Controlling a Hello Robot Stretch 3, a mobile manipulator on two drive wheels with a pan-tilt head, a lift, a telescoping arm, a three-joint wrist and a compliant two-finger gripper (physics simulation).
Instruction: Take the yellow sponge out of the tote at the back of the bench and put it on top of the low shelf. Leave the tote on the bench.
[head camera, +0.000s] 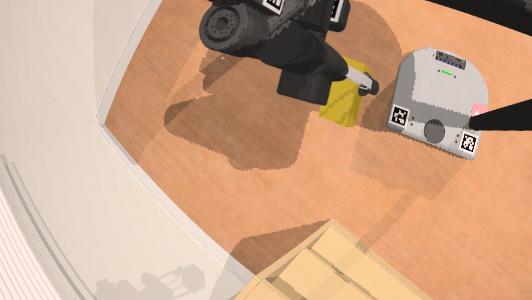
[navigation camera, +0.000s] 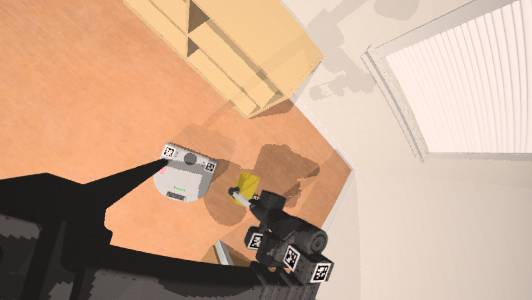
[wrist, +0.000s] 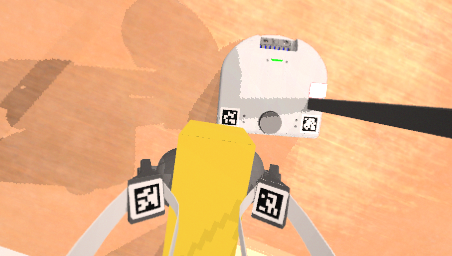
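Pixels of known places: gripper, fingertip midpoint: (head camera: 351, 81) (navigation camera: 241, 193) (wrist: 210, 167); robot's base at its link origin: (head camera: 433, 130) (navigation camera: 189, 158) (wrist: 260, 115).
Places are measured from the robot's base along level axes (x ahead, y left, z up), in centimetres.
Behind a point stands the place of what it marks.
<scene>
The yellow sponge (head camera: 342, 109) {y -16.8, x 2.4, z 75.6 cm} (navigation camera: 247, 181) {y -16.5, x 2.2, z 75.5 cm} (wrist: 212, 200) {y -17.3, x -1.6, z 75.6 cm} is between the two fingers of my gripper (head camera: 357, 82) {y -17.5, x -2.2, z 71.4 cm} (navigation camera: 244, 194) {y -17.5, x -2.2, z 71.4 cm} (wrist: 210, 167) {y -17.5, x -2.2, z 71.4 cm}, which is shut on it. The sponge is held above the floor, beside the robot's base. The low shelf is a light wood unit with open compartments; part of this shelf (head camera: 260, 290) {y -25.4, x 45.5, z 61.0 cm} shows at the bottom of the head view, and the shelf (navigation camera: 295, 55) {y -23.5, x 64.8, z 61.0 cm} also shows at the top of the navigation view. The sponge is well apart from it. The tote does not show in the current views, and I cannot make out the bench.
The robot's grey base (head camera: 440, 90) {y -1.2, x -12.7, z 15.9 cm} (navigation camera: 182, 182) {y -0.5, x -14.5, z 16.0 cm} (wrist: 275, 85) {y 0.4, x -11.4, z 16.0 cm} is close to the held sponge. A pale wall (head camera: 55, 100) {y -159.9, x 31.0, z 41.9 cm} (navigation camera: 425, 210) {y -156.0, x 18.1, z 81.7 cm} meets the wooden floor at a white skirting board. A grey strip (navigation camera: 223, 253) {y -39.8, x -52.4, z 18.7 cm} shows beside the arm in the navigation view.
</scene>
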